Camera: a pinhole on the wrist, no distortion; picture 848 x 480 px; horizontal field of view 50.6 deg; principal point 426.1 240.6 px. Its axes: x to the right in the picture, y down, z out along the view. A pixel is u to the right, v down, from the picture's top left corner.
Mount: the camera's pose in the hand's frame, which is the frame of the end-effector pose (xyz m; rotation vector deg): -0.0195 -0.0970 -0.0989 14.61 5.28 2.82
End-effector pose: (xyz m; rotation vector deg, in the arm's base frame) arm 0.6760 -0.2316 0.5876 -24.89 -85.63 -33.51
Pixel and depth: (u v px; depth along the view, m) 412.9 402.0 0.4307
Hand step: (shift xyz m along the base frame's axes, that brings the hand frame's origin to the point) -0.3463 0.0996 0.0167
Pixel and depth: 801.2 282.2 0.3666
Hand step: -0.2969 0.0043 0.1640
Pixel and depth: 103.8 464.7 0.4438
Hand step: -0.3588 0.1502 -0.1317
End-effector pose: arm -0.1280 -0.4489 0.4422 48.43 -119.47 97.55
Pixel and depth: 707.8 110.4 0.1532
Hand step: 0.0661 -0.0659 0.1356
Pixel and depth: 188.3 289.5 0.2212
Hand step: 0.1481 -0.1207 0.0492
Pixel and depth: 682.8 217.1 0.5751
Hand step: 0.0494 -0.4982 0.2026
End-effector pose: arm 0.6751 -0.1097 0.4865 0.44 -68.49 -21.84
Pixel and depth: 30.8 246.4 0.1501
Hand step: -0.1079 -0.0981 -0.0729
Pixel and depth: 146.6 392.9 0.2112
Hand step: -0.1625 -0.0691 -0.0392
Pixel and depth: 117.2 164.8 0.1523
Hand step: -0.1049 -0.1150 -0.0635
